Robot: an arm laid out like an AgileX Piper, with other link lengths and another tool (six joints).
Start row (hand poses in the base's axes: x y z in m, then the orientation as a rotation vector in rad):
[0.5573 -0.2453 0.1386 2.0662 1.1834 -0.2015]
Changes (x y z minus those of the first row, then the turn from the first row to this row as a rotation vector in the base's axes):
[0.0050 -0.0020 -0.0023 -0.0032 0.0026 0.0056]
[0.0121 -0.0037 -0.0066 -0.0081 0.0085 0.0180]
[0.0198 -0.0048 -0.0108 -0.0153 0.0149 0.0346]
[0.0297 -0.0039 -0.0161 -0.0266 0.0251 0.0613]
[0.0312 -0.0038 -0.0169 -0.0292 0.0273 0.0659]
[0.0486 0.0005 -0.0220 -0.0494 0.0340 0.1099]
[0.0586 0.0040 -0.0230 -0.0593 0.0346 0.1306]
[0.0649 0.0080 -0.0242 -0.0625 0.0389 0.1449]
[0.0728 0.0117 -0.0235 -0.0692 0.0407 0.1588]
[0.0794 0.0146 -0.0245 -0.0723 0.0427 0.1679]
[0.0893 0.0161 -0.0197 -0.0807 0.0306 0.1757]
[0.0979 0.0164 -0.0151 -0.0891 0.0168 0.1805]
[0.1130 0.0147 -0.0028 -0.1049 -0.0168 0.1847]
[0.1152 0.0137 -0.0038 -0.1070 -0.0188 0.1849]
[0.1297 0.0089 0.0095 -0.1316 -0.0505 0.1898]
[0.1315 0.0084 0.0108 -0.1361 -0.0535 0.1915]
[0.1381 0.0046 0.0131 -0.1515 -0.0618 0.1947]
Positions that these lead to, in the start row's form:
[0.5623 -0.2473 0.1363 2.0602 1.1896 -0.2033]
[0.5694 -0.2490 0.1320 2.0488 1.2040 -0.2064]
[0.5771 -0.2501 0.1278 2.0327 1.2221 -0.2092]
[0.5870 -0.2492 0.1225 2.0068 1.2509 -0.2134]
[0.5885 -0.2491 0.1217 2.0018 1.2559 -0.2150]
[0.6059 -0.2448 0.1166 1.9560 1.2960 -0.2120]
[0.6159 -0.2413 0.1156 1.9336 1.3129 -0.2082]
[0.6222 -0.2373 0.1144 1.9216 1.3281 -0.2076]
[0.6301 -0.2336 0.1151 1.9065 1.3400 -0.2065]
[0.6367 -0.2307 0.1141 1.8978 1.3488 -0.2059]
[0.6466 -0.2292 0.1189 1.8842 1.3458 -0.1942]
[0.6552 -0.2289 0.1235 1.8725 1.3389 -0.1822]
[0.6703 -0.2306 0.1358 1.8529 1.3169 -0.1543]
[0.6725 -0.2316 0.1348 1.8508 1.3151 -0.1533]
[0.6870 -0.2364 0.1481 1.8233 1.2915 -0.1321]
[0.6888 -0.2369 0.1494 1.8180 1.2897 -0.1307]
[0.6954 -0.2407 0.1517 1.8019 1.2820 -0.1292]

